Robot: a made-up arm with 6 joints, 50 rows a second.
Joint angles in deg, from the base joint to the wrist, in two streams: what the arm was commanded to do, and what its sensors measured. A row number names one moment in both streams.
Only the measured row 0 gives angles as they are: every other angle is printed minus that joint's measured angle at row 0.
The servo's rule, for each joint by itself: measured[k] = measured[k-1] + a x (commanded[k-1-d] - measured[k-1]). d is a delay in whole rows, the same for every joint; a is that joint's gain. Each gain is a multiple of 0.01, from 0.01 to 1. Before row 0 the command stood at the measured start. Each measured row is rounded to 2 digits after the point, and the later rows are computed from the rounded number. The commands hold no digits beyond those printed.
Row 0, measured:
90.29, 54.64, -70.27, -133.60, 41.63, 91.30
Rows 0 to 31, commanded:
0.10, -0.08, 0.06, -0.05, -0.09, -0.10
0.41, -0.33, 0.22, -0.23, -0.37, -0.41
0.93, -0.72, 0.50, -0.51, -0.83, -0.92
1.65, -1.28, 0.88, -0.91, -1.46, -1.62
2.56, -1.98, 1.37, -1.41, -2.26, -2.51
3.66, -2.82, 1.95, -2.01, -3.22, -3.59
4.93, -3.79, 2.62, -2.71, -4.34, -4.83
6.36, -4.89, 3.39, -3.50, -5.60, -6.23
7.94, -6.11, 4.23, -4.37, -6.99, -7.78
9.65, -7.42, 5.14, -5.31, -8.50, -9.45
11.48, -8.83, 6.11, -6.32, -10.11, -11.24
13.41, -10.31, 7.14, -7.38, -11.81, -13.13
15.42, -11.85, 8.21, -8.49, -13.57, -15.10
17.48, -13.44, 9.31, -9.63, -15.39, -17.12
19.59, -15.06, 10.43, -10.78, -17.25, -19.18
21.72, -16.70, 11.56, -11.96, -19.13, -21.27
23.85, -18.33, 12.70, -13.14, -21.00, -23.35
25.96, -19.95, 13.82, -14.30, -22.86, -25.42
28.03, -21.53, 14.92, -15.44, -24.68, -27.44
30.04, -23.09, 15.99, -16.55, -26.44, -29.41
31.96, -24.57, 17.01, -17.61, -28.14, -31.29
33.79, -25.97, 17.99, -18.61, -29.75, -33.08
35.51, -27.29, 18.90, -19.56, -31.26, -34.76
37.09, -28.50, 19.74, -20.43, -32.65, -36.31
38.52, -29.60, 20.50, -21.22, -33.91, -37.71
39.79, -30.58, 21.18, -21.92, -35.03, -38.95
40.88, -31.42, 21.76, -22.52, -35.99, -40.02
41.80, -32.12, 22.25, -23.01, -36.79, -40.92
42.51, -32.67, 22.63, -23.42, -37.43, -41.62
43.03, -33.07, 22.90, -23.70, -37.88, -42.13
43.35, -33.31, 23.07, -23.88, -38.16, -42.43
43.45, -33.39, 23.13, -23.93, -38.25, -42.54
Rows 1 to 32, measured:
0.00, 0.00, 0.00, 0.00, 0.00, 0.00
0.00, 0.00, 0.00, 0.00, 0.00, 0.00
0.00, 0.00, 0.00, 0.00, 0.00, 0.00
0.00, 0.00, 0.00, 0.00, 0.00, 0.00
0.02, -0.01, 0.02, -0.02, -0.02, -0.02
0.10, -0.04, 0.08, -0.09, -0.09, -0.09
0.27, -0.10, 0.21, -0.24, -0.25, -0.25
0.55, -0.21, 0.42, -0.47, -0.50, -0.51
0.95, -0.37, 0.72, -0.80, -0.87, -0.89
1.49, -0.59, 1.11, -1.22, -1.36, -1.40
2.18, -0.88, 1.59, -1.74, -1.99, -2.05
3.02, -1.24, 2.17, -2.36, -2.75, -2.84
4.00, -1.68, 2.83, -3.06, -3.64, -3.78
5.13, -2.20, 3.57, -3.85, -4.66, -4.86
6.40, -2.80, 4.38, -4.71, -5.80, -6.07
7.80, -3.48, 5.26, -5.64, -7.06, -7.41
9.32, -4.23, 6.20, -6.64, -8.43, -8.87
10.95, -5.06, 7.20, -7.69, -9.89, -10.44
12.68, -5.96, 8.23, -8.77, -11.44, -12.10
14.49, -6.93, 9.30, -9.89, -13.05, -13.84
16.36, -7.96, 10.39, -11.03, -14.72, -15.65
18.28, -9.04, 11.49, -12.17, -16.43, -17.51
20.23, -10.16, 12.59, -13.31, -18.16, -19.40
22.19, -11.32, 13.68, -14.44, -19.90, -21.30
24.14, -12.51, 14.75, -15.55, -21.63, -23.20
26.07, -13.72, 15.79, -16.62, -23.34, -25.08
27.96, -14.94, 16.79, -17.65, -25.00, -26.92
29.79, -16.16, 17.73, -18.62, -26.61, -28.70
31.54, -17.37, 18.62, -19.53, -28.14, -30.41
33.19, -18.56, 19.44, -20.37, -29.59, -32.03
34.73, -19.72, 20.18, -21.12, -30.93, -33.55
36.14, -20.84, 20.84, -21.78, -32.16, -34.95
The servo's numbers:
d 4
a 0.20 0.09 0.32 0.35 0.21 0.19

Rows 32 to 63, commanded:
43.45, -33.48, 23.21, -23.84, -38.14, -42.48
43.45, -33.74, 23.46, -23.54, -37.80, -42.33
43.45, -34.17, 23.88, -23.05, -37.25, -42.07
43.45, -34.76, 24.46, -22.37, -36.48, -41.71
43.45, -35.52, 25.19, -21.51, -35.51, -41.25
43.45, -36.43, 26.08, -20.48, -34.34, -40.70
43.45, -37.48, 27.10, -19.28, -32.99, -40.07
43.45, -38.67, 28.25, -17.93, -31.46, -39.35
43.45, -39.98, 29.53, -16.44, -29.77, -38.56
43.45, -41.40, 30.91, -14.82, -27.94, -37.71
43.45, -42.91, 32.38, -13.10, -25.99, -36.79
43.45, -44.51, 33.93, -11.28, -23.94, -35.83
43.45, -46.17, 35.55, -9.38, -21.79, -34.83
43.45, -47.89, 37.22, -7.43, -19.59, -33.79
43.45, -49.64, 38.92, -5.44, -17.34, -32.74
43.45, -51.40, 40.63, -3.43, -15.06, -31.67
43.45, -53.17, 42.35, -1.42, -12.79, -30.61
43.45, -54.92, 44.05, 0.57, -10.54, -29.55
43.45, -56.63, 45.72, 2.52, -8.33, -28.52
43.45, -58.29, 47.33, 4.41, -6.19, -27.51
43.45, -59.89, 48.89, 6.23, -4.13, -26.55
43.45, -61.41, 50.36, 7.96, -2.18, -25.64
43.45, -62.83, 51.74, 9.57, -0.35, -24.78
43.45, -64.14, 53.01, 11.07, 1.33, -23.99
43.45, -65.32, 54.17, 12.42, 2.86, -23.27
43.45, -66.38, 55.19, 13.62, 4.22, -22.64
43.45, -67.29, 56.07, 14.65, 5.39, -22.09
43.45, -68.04, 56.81, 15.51, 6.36, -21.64
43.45, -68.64, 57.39, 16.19, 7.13, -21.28
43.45, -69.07, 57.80, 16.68, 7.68, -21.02
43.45, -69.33, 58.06, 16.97, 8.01, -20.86
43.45, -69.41, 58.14, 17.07, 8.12, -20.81
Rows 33 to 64, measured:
37.41, -21.90, 21.41, -22.35, -33.27, -36.22
38.53, -22.91, 21.89, -22.82, -34.24, -37.34
39.49, -23.85, 22.27, -23.19, -35.06, -38.31
40.28, -24.71, 22.55, -23.45, -35.73, -39.11
40.91, -25.50, 22.76, -23.59, -36.24, -39.75
41.42, -26.24, 22.98, -23.57, -36.57, -40.24
41.83, -26.95, 23.27, -23.39, -36.71, -40.59
42.15, -27.65, 23.65, -23.03, -36.66, -40.80
42.41, -28.36, 24.14, -22.50, -36.42, -40.89
42.62, -29.09, 24.76, -21.79, -35.98, -40.85
42.79, -29.85, 25.51, -20.91, -35.35, -40.70
42.92, -30.64, 26.39, -19.87, -34.53, -40.44
43.03, -31.48, 27.39, -18.67, -33.53, -40.08
43.11, -32.37, 28.52, -17.32, -32.36, -39.63
43.18, -33.32, 29.76, -15.84, -31.02, -39.09
43.23, -34.33, 31.09, -14.24, -29.53, -38.47
43.27, -35.40, 32.52, -12.54, -27.90, -37.78
43.31, -36.52, 34.02, -10.75, -26.15, -37.02
43.34, -37.70, 35.59, -8.89, -24.30, -36.21
43.36, -38.93, 37.20, -6.98, -22.36, -35.35
43.38, -40.21, 38.85, -5.03, -20.35, -34.45
43.39, -41.53, 40.51, -3.07, -18.29, -33.52
43.40, -42.89, 42.18, -1.11, -16.20, -32.57
43.41, -44.28, 43.83, 0.82, -14.10, -31.61
43.42, -45.68, 45.45, 2.71, -12.01, -30.65
43.43, -47.10, 47.02, 4.55, -9.95, -29.70
43.43, -48.52, 48.53, 6.31, -7.93, -28.77
43.43, -49.93, 49.96, 7.98, -5.99, -27.86
43.43, -51.32, 51.31, 9.53, -4.13, -26.99
43.43, -52.68, 52.55, 10.96, -2.38, -26.16
43.43, -53.99, 53.68, 12.25, -0.75, -25.39
43.43, -55.25, 54.68, 13.39, 0.74, -24.68

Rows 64 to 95, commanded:
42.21, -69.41, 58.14, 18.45, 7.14, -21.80
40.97, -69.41, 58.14, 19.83, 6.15, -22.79
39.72, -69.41, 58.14, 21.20, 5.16, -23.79
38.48, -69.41, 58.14, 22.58, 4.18, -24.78
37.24, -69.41, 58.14, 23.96, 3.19, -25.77
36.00, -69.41, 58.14, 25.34, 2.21, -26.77
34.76, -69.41, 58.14, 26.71, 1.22, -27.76
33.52, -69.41, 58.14, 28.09, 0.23, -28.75
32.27, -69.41, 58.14, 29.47, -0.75, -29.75
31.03, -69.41, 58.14, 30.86, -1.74, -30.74
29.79, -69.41, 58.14, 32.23, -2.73, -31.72
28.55, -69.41, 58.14, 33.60, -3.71, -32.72
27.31, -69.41, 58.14, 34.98, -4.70, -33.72
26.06, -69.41, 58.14, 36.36, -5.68, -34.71
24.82, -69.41, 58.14, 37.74, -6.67, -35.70
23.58, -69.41, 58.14, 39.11, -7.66, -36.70
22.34, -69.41, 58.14, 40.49, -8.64, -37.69
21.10, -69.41, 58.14, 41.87, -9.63, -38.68
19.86, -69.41, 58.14, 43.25, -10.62, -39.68
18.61, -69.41, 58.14, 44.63, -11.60, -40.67
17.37, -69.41, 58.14, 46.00, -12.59, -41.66
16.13, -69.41, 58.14, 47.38, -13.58, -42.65
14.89, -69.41, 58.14, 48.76, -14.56, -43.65
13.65, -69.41, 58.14, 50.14, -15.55, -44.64
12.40, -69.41, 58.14, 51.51, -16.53, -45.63
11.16, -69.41, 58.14, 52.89, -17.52, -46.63
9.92, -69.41, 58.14, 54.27, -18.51, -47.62
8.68, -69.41, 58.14, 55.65, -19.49, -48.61
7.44, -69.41, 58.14, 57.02, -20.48, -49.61
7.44, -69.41, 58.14, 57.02, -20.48, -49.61
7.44, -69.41, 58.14, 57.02, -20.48, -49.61
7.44, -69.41, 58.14, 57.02, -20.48, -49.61
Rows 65 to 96, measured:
43.43, -56.46, 55.55, 14.37, 2.08, -24.03
43.43, -57.59, 56.27, 15.18, 3.26, -23.46
43.43, -58.65, 56.84, 15.81, 4.26, -22.97
43.43, -59.62, 57.26, 16.25, 5.07, -22.56
43.19, -60.50, 57.54, 17.02, 5.50, -22.42
42.75, -61.30, 57.73, 18.00, 5.64, -22.49
42.14, -62.03, 57.86, 19.12, 5.54, -22.74
41.41, -62.69, 57.95, 20.33, 5.25, -23.13
40.58, -63.29, 58.01, 21.60, 4.82, -23.63
39.66, -63.84, 58.05, 22.91, 4.27, -24.23
38.68, -64.34, 58.08, 24.24, 3.63, -24.90
37.65, -64.80, 58.10, 25.59, 2.92, -25.63
36.57, -65.21, 58.11, 26.95, 2.15, -26.41
35.46, -65.59, 58.12, 28.32, 1.33, -27.23
34.33, -65.93, 58.13, 29.69, 0.48, -28.08
33.17, -66.24, 58.13, 31.06, -0.40, -28.96
32.00, -66.53, 58.13, 32.43, -1.30, -29.86
30.81, -66.79, 58.13, 33.81, -2.22, -30.78
29.61, -67.03, 58.13, 35.19, -3.15, -31.71
28.40, -67.24, 58.13, 36.56, -4.10, -32.66
27.19, -67.44, 58.13, 37.94, -5.05, -33.62
25.97, -67.62, 58.13, 39.32, -6.01, -34.58
24.75, -67.78, 58.13, 40.70, -6.98, -35.55
23.52, -67.93, 58.13, 42.08, -7.95, -36.52
22.29, -68.06, 58.13, 43.45, -8.92, -37.50
21.06, -68.18, 58.13, 44.83, -9.90, -38.48
19.83, -68.29, 58.13, 46.21, -10.88, -39.46
18.59, -68.39, 58.13, 47.59, -11.86, -40.44
17.35, -68.48, 58.13, 48.96, -12.84, -41.43
16.11, -68.56, 58.13, 50.34, -13.82, -42.42
14.87, -68.64, 58.13, 51.72, -14.80, -43.41
13.63, -68.71, 58.13, 53.10, -15.78, -44.40

